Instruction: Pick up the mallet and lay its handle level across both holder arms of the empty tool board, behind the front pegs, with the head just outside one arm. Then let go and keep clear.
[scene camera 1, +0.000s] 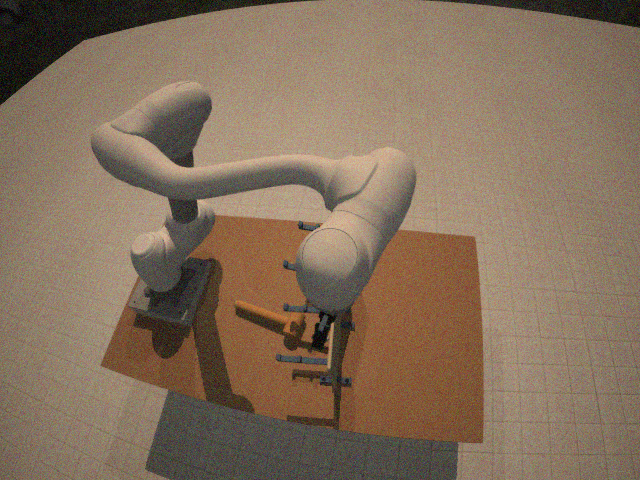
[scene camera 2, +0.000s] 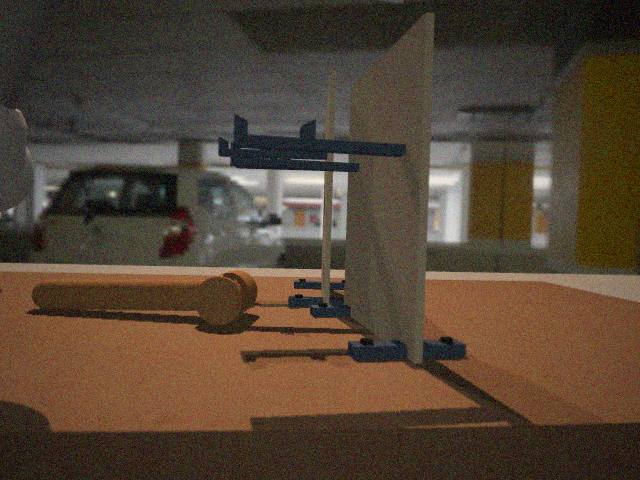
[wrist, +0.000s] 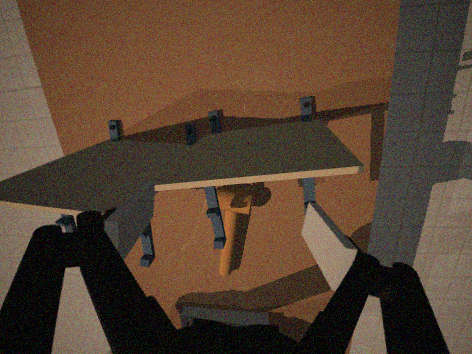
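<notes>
An orange mallet (scene camera 1: 261, 313) (scene camera 2: 118, 295) (wrist: 227, 245) lies on the mat; its head points toward the near upright tool board (scene camera 1: 331, 348) (scene camera 2: 390, 206) (wrist: 250, 157). That board has two blue holder arms with upright pegs: one arm (scene camera 1: 299, 308) (wrist: 216, 225) and the other arm (scene camera 1: 302, 359) (scene camera 2: 372, 148) (wrist: 309, 191); nothing rests on them. My gripper (scene camera 1: 321, 331) (wrist: 230, 209) is open and empty, high above, beside the near board's top edge in scene camera 1. In the wrist view the mallet shows far below between the fingers. The gripper does not show in scene camera 2.
A second upright board (scene camera 2: 328, 217) (wrist: 60, 172) stands behind the near one, with its own blue arms (scene camera 1: 308, 226) (wrist: 146, 245). Blue feet (scene camera 1: 336, 381) (scene camera 2: 377, 350) hold the near board on the orange mat (scene camera 1: 423, 330) (scene camera 2: 155, 382). The robot's base plate (scene camera 1: 170, 310) is at the left.
</notes>
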